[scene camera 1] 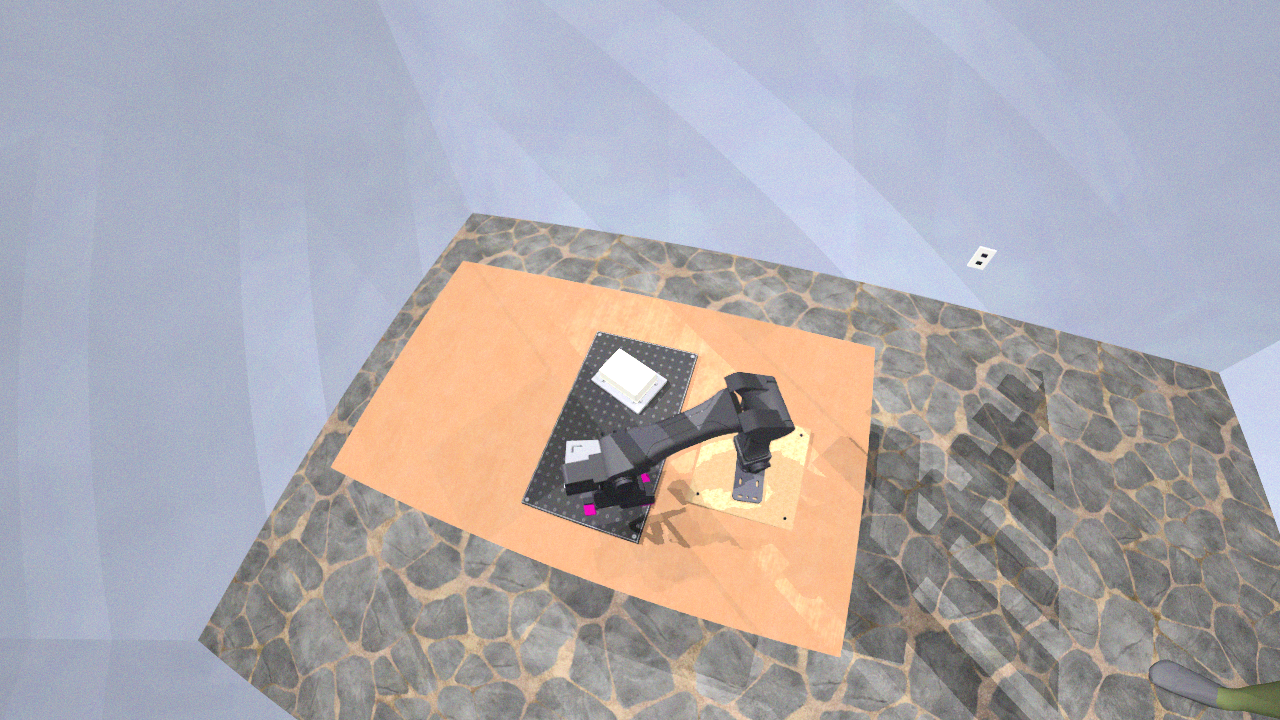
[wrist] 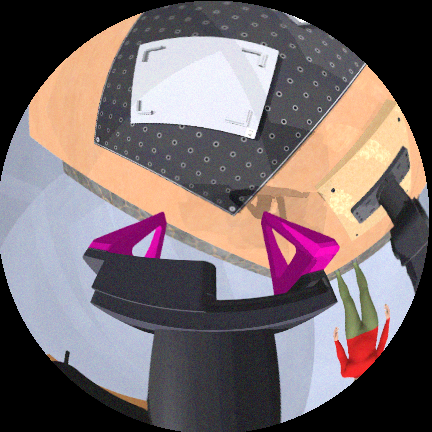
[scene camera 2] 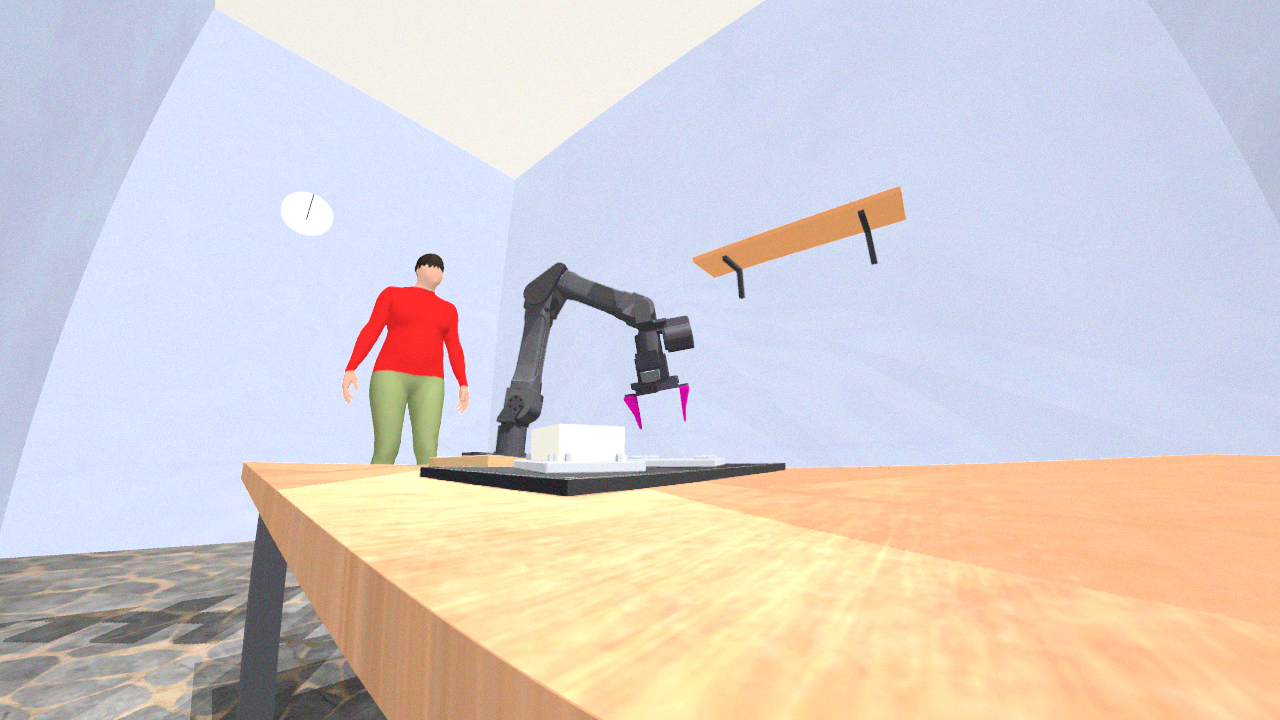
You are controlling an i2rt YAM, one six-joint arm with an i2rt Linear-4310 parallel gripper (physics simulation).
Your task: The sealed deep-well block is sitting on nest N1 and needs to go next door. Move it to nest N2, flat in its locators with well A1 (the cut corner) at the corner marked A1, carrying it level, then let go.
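Where they show: gripper, between the fingertips: (scene camera 1: 617,507) (wrist: 213,216) (scene camera 2: 662,425); arm's base, origin of its link: (scene camera 1: 750,460) (wrist: 383,185) (scene camera 2: 509,461).
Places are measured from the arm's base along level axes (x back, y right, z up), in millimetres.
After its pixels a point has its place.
Note:
The white deep-well block (scene camera 1: 629,372) @[x -329, y 171, z 49 mm] (scene camera 2: 578,442) @[x -382, y 219, z 29 mm] sits on a light grey nest plate (scene camera 1: 638,409) @[x -293, y 91, z 8 mm] (scene camera 2: 537,465) @[x -348, y 250, z 3 mm], which I take for N1, at the far end of the black board in scene camera 1. The other nest (scene camera 1: 580,450) @[x -414, y -42, z 8 mm] (scene camera 2: 707,461) @[x -443, y -20, z 4 mm] (wrist: 200,87) @[x -349, y -76, z 7 mm], which I take for N2, is bare, with raised corner locators; the A1 mark is at its lower right corner in the wrist view. The arm hides part of it in scene camera 1. My gripper (scene camera 1: 616,493) @[x -281, y -177, z 78 mm] (scene camera 2: 663,424) @[x -281, y -177, z 78 mm] (wrist: 213,216) @[x -281, y -177, z 78 mm] is open and empty, above the board near the bare nest, away from the block. The block's cut corner cannot be made out.
The black perforated board (scene camera 1: 546,479) @[x -482, y -127, z -4 mm] (scene camera 2: 572,486) @[x -462, y 320, z -10 mm] (wrist: 190,152) @[x -334, y -161, z -4 mm] carries both nests. The arm's base stands on a pale wooden plate (scene camera 1: 707,488) @[x -95, y -82, z -4 mm] (wrist: 345,200) @[x -66, y -93, z -5 mm] beside it, on the wooden table (scene camera 1: 429,358) @[x -966, y 163, z -17 mm] (scene camera 2: 805,573) @[x -653, y 444, z -17 mm]. A person (scene camera 2: 416,331) (wrist: 361,350) stands behind the table.

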